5 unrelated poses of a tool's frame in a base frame.
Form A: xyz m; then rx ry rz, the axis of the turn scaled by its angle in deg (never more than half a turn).
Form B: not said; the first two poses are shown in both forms.
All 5 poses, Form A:
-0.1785, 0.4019, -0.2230, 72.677, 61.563, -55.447
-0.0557, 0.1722, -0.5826, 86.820, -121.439, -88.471
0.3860, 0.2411, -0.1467, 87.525, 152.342, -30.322
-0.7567, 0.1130, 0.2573, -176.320, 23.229, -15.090
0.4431, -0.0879, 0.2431, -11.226, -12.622, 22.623
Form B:
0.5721, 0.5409, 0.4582, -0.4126, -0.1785, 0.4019, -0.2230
0.0564, 0.4995, -0.6987, -0.5090, -0.0557, 0.1722, -0.5826
0.0149, 0.4909, 0.8544, -0.1701, 0.3860, 0.2411, -0.1467
0.0132, -0.9878, 0.1301, -0.0845, -0.7567, 0.1130, 0.2573
0.9698, -0.0970, -0.1090, 0.1954, 0.4431, -0.0879, 0.2431

